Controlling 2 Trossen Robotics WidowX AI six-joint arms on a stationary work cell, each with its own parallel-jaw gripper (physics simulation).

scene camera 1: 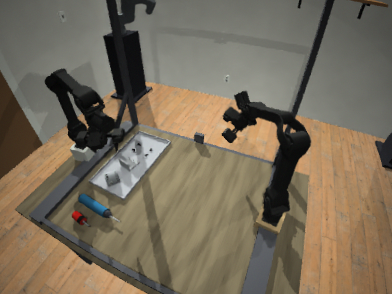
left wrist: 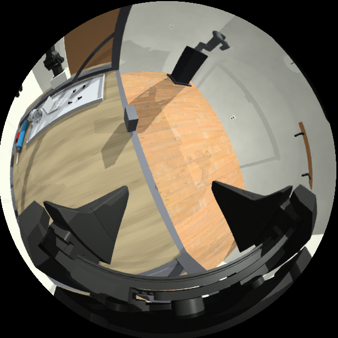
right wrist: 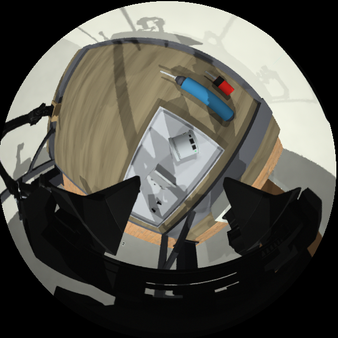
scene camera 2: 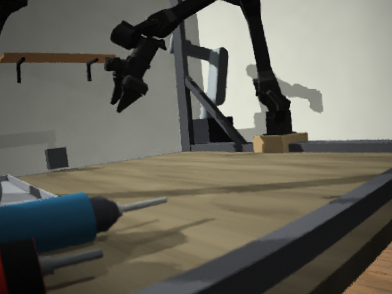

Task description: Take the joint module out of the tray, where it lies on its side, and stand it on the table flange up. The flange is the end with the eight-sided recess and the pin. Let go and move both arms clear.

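Frame: origin at the left arm's base, x right, y ahead, z up, level; centimetres.
Seen in the pictures: left gripper, between the fingertips: (scene camera 1: 232, 130) (scene camera 2: 114, 108); right gripper, between the fingertips: (scene camera 1: 106, 151); left arm's base, origin of its link: (scene camera 1: 271, 217) (scene camera 2: 280, 134).
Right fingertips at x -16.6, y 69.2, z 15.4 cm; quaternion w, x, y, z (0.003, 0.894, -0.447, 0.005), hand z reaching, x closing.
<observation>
Pixels of each thing's top centre, then the offset from my right fingertips to it. "spot": a spot on its surface instead.
- blue tool, a spot on its surface: (scene camera 2: 50, 220) (scene camera 1: 96, 212) spot: dy -6.4, dx -18.4, dz -16.7 cm
- red tool, centre of its top: (scene camera 2: 16, 241) (scene camera 1: 80, 218) dy -3.4, dx -24.5, dz -16.1 cm
- grey block, centre of its top: (scene camera 2: 55, 148) (scene camera 1: 199, 134) dy -19.5, dx +44.2, dz -13.8 cm
The pale grey, round joint module (scene camera 1: 112, 178) (left wrist: 36, 116) (right wrist: 184, 145) lies on its side in the light grey tray (scene camera 1: 157, 143) (left wrist: 95, 90). In the right wrist view its side shows dark square openings; the recess and pin cannot be made out. In the left wrist view a round end shows, small. My right gripper (scene camera 1: 106, 145) (right wrist: 183, 180) is open and empty, above the table near the tray's long edge, apart from the module. My left gripper (scene camera 1: 227, 127) (scene camera 2: 116, 106) (left wrist: 170, 188) is open and empty, high up and far from the tray.
A grey bracket (scene camera 1: 129, 162) (right wrist: 162, 177) and several small black parts lie in the tray beside the module. A blue tool (scene camera 1: 94, 205) (scene camera 2: 50, 220) (right wrist: 205, 97) and a red tool (scene camera 1: 79, 217) (right wrist: 226, 87) lie near the tray. A grey block (scene camera 1: 199, 137) (left wrist: 131, 118) stands at the table's edge.
</observation>
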